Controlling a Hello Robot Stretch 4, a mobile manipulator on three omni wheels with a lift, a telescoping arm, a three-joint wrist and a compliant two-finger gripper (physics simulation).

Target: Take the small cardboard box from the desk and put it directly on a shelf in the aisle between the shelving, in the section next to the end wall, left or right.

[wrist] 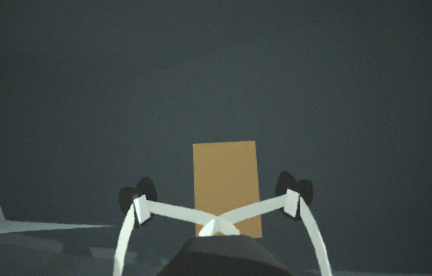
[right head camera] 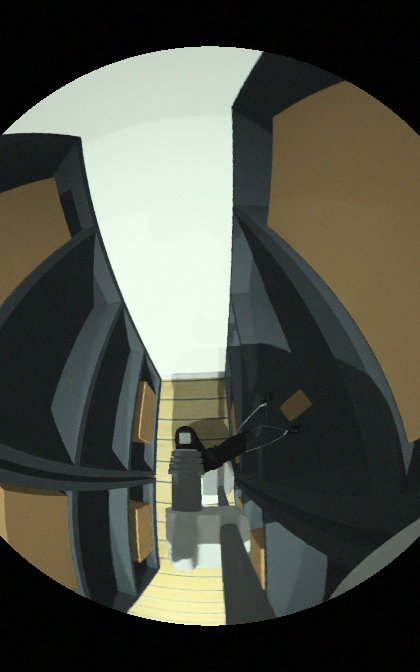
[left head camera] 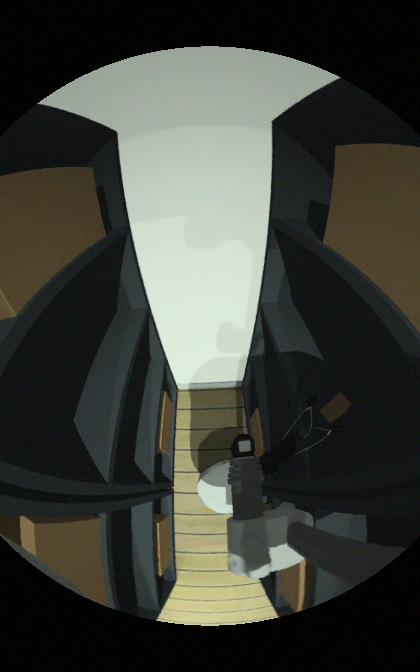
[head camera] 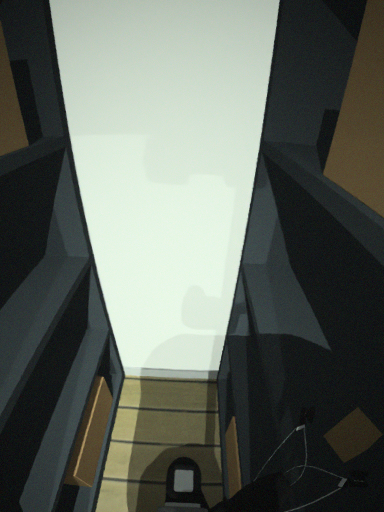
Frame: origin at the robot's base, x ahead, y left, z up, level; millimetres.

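Seen in the pictures: gripper, fingertip midpoint: (wrist: 215,190) (head camera: 339,437).
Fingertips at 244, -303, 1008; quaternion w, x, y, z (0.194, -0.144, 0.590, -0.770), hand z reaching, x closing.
Observation:
Pixels of each thing's middle, then the offset from my fingertips to it, as dx, dy, dz.
- small cardboard box at the middle of its body: (wrist: 226,190) (head camera: 351,435) +1, -25, +1
- low box at the middle of its body: (head camera: 264,475) +79, -63, -824
The small cardboard box (head camera: 353,435) (left head camera: 336,407) (right head camera: 296,405) (wrist: 227,175) lies on a dark grey shelf (head camera: 280,305) (wrist: 215,75) of the right-hand shelving, in the section next to the end wall (head camera: 165,250) (left head camera: 205,300) (right head camera: 175,275). My gripper (head camera: 331,448) (left head camera: 323,415) (right head camera: 281,413) (wrist: 215,190) is open, with its fingertips on either side of the box's near part. In the wrist view a gap shows between the box and each fingertip. The finger linkage covers part of the box's near end. Shadow makes the contact under the box hard to see.
Large cardboard boxes fill upper shelves at right (head camera: 360,125) (right head camera: 325,200) and left (left head camera: 50,225). Another box (head camera: 95,435) (left head camera: 166,422) (right head camera: 145,412) stands low on the left. A low box (head camera: 232,455) shows at right. My arm crosses the narrow wooden-floored aisle (head camera: 175,395).

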